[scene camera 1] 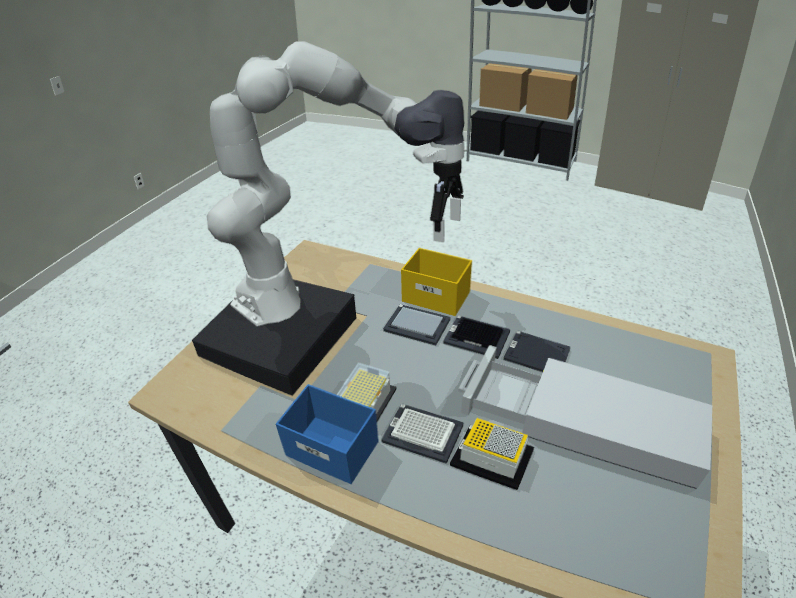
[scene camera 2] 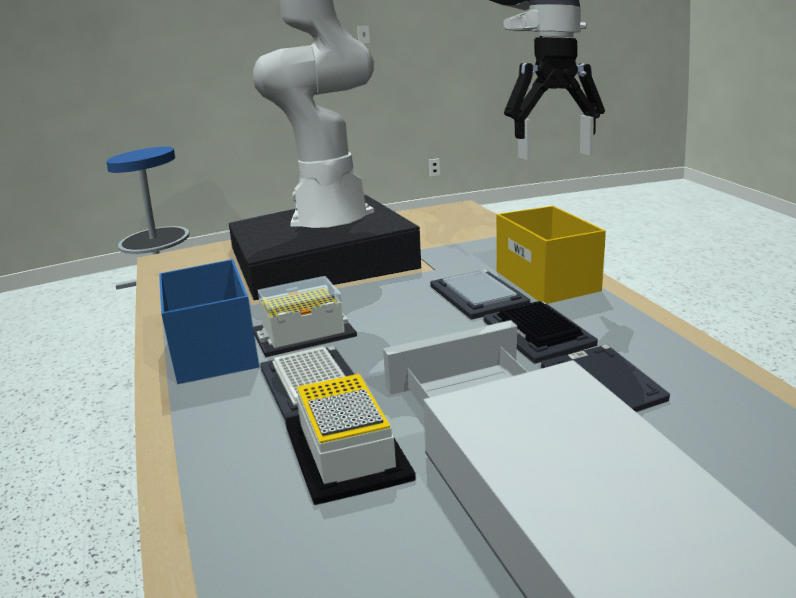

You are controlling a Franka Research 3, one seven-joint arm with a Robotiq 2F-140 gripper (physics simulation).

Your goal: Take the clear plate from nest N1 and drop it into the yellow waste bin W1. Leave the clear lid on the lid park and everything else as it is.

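Observation:
My gripper (scene camera 1: 447,220) (scene camera 2: 554,146) is open and empty, high above the yellow waste bin W1 (scene camera 1: 415,297) (scene camera 2: 573,267). The bin stands upright at the back of the mat. Its floor is hidden by its walls. The clear plate does not show in either view. The clear lid (scene camera 1: 418,321) (scene camera 2: 479,287) lies flat on a dark holder beside W1. Next to it, a black plate (scene camera 1: 477,334) (scene camera 2: 539,322) sits on a dark nest. A dark nest (scene camera 1: 537,351) (scene camera 2: 620,378) beyond that is bare. The nest labels are too small to read.
A grey box (scene camera 1: 627,418) (scene camera 2: 579,463) has an open drawer (scene camera 1: 479,379) (scene camera 2: 450,357). A blue bin W2 (scene camera 1: 321,450) (scene camera 2: 209,341), a lidded yellow tip rack (scene camera 1: 364,388) (scene camera 2: 302,321), a white plate (scene camera 1: 422,429) (scene camera 2: 308,370) and a yellow-topped rack (scene camera 1: 494,447) (scene camera 2: 347,444) stand at the other side.

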